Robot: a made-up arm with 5 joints. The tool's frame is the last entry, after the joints. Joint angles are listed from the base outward.
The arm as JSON. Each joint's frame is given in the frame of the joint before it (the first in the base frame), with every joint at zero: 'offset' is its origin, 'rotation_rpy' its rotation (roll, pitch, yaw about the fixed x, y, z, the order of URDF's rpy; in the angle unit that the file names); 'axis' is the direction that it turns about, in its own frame. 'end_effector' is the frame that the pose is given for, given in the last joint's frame.
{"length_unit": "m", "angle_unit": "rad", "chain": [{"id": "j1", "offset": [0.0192, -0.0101, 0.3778], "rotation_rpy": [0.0, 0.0, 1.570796], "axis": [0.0, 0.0, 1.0]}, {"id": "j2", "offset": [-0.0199, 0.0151, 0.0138], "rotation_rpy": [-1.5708, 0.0, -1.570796], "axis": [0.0, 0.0, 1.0]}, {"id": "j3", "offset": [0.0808, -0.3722, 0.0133], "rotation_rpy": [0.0, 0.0, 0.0], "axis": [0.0, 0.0, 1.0]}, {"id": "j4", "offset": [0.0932, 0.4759, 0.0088], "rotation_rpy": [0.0, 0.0, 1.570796], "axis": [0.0, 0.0, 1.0]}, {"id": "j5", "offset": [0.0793, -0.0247, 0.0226], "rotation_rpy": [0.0, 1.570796, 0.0], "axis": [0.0, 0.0, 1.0]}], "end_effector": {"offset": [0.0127, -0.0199, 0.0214], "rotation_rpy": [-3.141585, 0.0, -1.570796]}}
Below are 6 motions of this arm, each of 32 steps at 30 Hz.
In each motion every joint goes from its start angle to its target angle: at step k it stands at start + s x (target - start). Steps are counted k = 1, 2, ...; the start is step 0. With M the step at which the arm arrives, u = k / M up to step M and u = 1 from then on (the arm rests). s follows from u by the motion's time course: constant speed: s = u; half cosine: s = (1 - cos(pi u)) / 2; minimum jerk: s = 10 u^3 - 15 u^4 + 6 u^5.
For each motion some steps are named. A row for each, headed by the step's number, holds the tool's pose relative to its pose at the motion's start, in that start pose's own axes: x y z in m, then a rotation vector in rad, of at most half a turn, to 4 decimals.
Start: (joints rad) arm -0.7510 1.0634 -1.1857 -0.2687 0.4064
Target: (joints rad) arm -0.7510 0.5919 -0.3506 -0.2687 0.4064
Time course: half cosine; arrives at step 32
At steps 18, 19, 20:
18: -0.1200 -0.0516 0.1203 -0.0859 0.1996 0.0000
19: -0.1306 -0.0562 0.1309 -0.0927 0.2155 0.0000
20: -0.1410 -0.0607 0.1413 -0.0994 0.2309 0.0000

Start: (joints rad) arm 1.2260 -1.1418 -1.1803 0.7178 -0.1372
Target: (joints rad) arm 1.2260 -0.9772 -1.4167 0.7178 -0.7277
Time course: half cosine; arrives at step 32
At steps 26, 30, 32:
26: 0.0702 0.0029 -0.0100 -0.0264 -0.0611 0.5405
30: 0.0753 0.0032 -0.0110 -0.0300 -0.0656 0.5846
32: 0.0759 0.0033 -0.0111 -0.0305 -0.0661 0.5902

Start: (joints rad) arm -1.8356 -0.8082 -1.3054 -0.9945 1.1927
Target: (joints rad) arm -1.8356 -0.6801 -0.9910 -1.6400 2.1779
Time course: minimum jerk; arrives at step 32
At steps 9, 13, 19, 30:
9: -0.0103 -0.0238 0.0187 0.0269 -0.0086 -0.1371
13: -0.0241 -0.0537 0.0459 0.0654 -0.0144 -0.3233
19: -0.0479 -0.0999 0.1006 0.1387 -0.0066 -0.6607
30: -0.0681 -0.1333 0.1578 0.2096 0.0239 -0.9795

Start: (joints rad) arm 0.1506 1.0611 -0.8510 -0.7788 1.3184
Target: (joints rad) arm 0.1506 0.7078 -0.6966 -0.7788 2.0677
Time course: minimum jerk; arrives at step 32
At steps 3, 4, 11, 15, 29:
3: 0.0002 0.0008 0.0006 0.0014 -0.0004 -0.0053
4: 0.0004 0.0019 0.0013 0.0031 -0.0008 -0.0120
11: 0.0050 0.0258 0.0186 0.0443 -0.0075 -0.1690
15: 0.0090 0.0492 0.0376 0.0879 -0.0077 -0.3306
29: 0.0154 0.1033 0.0903 0.2007 0.0241 -0.7415

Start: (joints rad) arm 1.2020 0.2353 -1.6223 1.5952 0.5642
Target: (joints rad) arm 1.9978 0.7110 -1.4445 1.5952 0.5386
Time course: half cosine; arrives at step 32
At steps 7, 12, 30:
7: -0.0183 0.0586 -0.0437 -0.0581 0.0510 0.0905
12: -0.0669 0.1495 -0.1235 -0.1701 0.1303 0.2423
30: -0.3418 0.3069 -0.4277 -0.6683 0.3095 0.7150

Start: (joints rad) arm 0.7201 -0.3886 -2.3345 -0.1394 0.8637
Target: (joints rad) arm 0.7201 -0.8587 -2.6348 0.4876 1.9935
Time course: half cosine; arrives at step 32
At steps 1, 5, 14, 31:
1: 0.0008 0.0009 0.0002 0.0003 -0.0002 -0.0027
5: 0.0201 0.0232 0.0067 0.0066 -0.0053 -0.0667
14: 0.1312 0.1550 0.0698 0.0516 -0.0269 -0.4546
31: 0.2891 0.3544 0.2685 0.1494 -0.0216 -1.1251

